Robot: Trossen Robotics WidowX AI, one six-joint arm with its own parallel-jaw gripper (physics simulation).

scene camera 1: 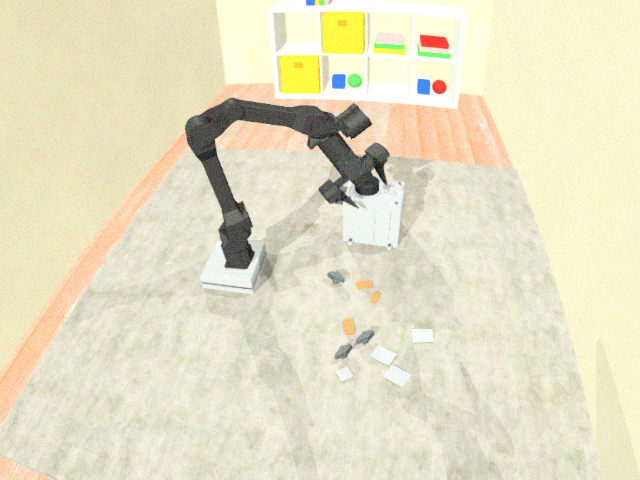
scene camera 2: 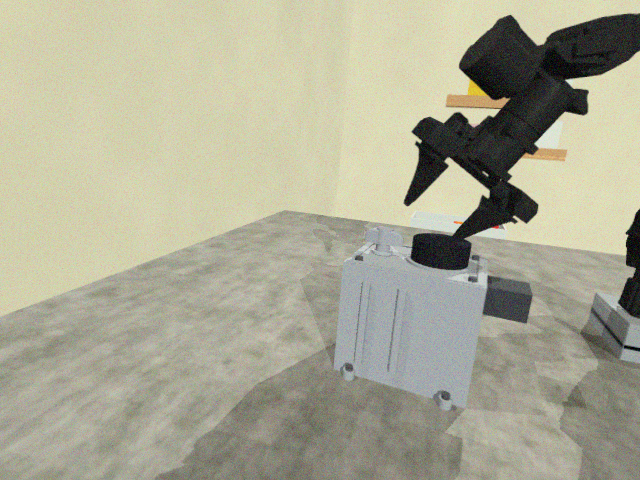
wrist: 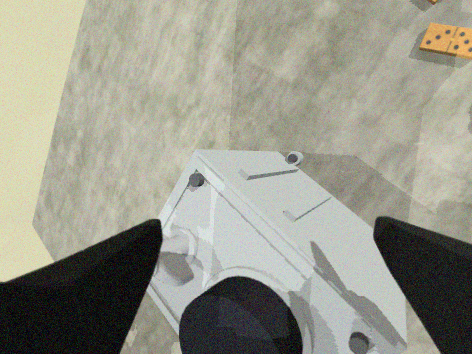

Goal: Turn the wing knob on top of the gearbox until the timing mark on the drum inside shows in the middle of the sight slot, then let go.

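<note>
The pale grey gearbox stands upright on the mat. Its light grey wing knob sits on top near one end, beside a round black cap. My gripper is open and empty, tilted above the gearbox. In scene camera 2, one fingertip is above the space between knob and cap, and the other is at the cap's upper far edge. In the wrist view the left finger partly covers the knob. The sight slot and timing mark do not show.
A dark block juts from the gearbox's side. Orange dominoes, dark grey pieces and white tiles lie on the mat. The arm's white base stands left of the gearbox. A white shelf unit stands behind.
</note>
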